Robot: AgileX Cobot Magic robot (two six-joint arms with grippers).
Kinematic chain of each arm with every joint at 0, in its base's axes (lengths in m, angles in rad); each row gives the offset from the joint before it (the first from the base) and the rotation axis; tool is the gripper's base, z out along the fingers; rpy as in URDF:
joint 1: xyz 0 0 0.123 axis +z
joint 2: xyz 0 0 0 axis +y
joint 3: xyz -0.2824 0 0.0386 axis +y
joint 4: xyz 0.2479 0 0.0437 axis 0.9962 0 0.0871
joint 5: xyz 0 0 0 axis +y
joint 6: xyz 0.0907 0 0.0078 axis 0.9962 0 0.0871
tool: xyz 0 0 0 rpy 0 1.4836 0
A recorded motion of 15 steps. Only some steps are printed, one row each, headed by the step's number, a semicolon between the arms.
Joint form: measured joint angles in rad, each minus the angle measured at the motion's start. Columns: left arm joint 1, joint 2, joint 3, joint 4, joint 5, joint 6; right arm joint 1, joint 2, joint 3, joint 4, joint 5, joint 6.
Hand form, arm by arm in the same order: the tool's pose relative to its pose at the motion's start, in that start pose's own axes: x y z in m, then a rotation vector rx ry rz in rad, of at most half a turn. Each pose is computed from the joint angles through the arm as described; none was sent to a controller.
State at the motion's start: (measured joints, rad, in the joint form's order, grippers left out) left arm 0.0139 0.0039 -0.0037 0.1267 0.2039 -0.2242; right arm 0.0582 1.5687 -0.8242 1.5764 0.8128 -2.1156
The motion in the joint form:
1: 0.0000 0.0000 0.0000 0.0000 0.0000 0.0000; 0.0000 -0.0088 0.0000 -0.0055 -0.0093 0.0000
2: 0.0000 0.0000 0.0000 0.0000 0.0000 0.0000; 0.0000 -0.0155 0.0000 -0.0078 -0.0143 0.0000
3: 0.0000 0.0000 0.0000 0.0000 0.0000 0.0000; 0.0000 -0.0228 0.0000 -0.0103 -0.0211 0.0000
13: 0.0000 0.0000 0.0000 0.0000 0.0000 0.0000; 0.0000 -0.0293 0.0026 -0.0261 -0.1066 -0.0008
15: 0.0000 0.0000 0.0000 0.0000 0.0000 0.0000; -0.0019 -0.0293 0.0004 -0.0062 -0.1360 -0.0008
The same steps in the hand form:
1: 0.0000 0.0000 0.0000 0.0000 0.0000 0.0000; -0.0014 0.0002 -0.0016 0.0090 0.0030 -0.0102
2: 0.0000 0.0000 0.0000 0.0000 0.0000 0.0000; -0.0027 0.0004 -0.0029 0.0149 0.0030 -0.0166
3: 0.0000 0.0000 0.0000 0.0000 0.0000 0.0000; -0.0041 0.0005 -0.0042 0.0224 0.0037 -0.0236
13: 0.0000 0.0000 0.0000 0.0000 0.0000 0.0000; -0.0002 -0.0048 -0.0059 0.0920 0.0542 -0.0381
15: 0.0000 0.0000 0.0000 0.0000 0.0000 0.0000; -0.0004 -0.0084 -0.0066 0.1268 0.0560 -0.0241

